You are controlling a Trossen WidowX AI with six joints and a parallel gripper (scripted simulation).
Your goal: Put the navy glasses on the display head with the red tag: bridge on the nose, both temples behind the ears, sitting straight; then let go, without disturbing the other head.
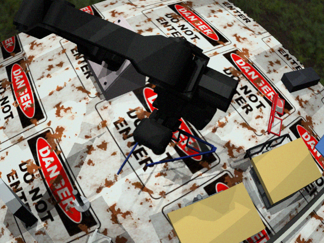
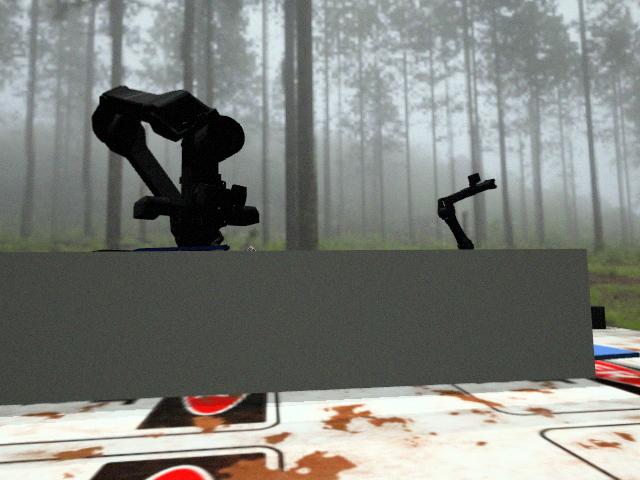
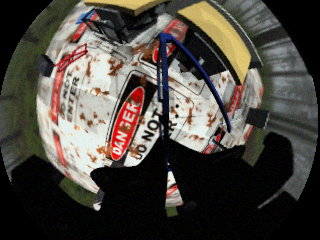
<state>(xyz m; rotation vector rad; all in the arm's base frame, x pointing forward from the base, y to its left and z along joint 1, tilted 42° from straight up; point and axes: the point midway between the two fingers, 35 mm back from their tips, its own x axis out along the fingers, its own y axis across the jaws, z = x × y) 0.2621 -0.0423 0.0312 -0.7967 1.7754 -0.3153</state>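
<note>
My gripper tip is 240 mm to the left of the metal peg, 80 mm above it and 10 mm past it. Also, from my gripper tip: display head (200 mm ahead, 50 mm to the right, 50 mm below); dark block (560 mm to the left, 90 mm below, 90 mm ahead); blue tag (410 mm to the left, 310 mm ahead, 100 mm below).
</note>
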